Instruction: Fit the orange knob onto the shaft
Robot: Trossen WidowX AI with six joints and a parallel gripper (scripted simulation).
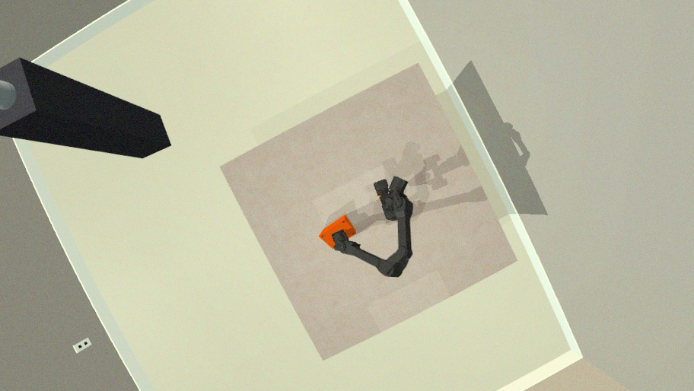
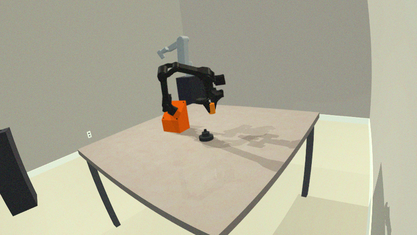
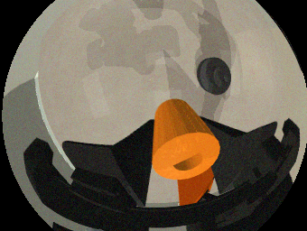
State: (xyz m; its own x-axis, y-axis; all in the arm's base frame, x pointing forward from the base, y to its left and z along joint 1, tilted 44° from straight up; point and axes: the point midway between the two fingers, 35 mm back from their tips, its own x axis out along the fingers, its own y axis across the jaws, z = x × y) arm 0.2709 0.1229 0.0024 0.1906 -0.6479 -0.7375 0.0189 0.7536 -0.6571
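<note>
My gripper tip is 40 mm short of the dark round pedestal, 110 mm to the left of it and 100 mm above it. The rest, counted from my gripper tip: orange knob (20 mm above).
</note>
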